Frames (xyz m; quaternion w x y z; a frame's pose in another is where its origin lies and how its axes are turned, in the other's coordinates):
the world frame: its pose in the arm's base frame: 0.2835 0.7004 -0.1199 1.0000 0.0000 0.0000 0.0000
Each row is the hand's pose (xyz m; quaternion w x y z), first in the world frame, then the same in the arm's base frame.
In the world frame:
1: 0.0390 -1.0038 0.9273 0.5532 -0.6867 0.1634 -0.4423
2: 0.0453 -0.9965 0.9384 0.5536 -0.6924 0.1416 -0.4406
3: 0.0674 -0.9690 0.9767 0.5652 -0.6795 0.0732 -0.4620
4: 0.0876 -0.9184 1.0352 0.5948 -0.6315 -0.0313 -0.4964
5: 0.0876 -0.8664 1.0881 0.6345 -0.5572 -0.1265 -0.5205
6: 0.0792 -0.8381 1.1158 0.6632 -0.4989 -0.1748 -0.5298
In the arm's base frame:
1: 0.3225 -0.3034 0.8074 0.5532 -0.6867 0.1634 -0.4423
2: 0.3288 -0.2961 0.8185 0.5536 -0.6924 0.1416 -0.4406
3: 0.3509 -0.2686 0.8568 0.5652 -0.6795 0.0732 -0.4620
4: 0.3711 -0.2180 0.9153 0.5948 -0.6315 -0.0313 -0.4964
5: 0.3711 -0.1660 0.9682 0.6345 -0.5572 -0.1265 -0.5205
6: 0.3627 -0.1377 0.9959 0.6632 -0.4989 -0.1748 -0.5298

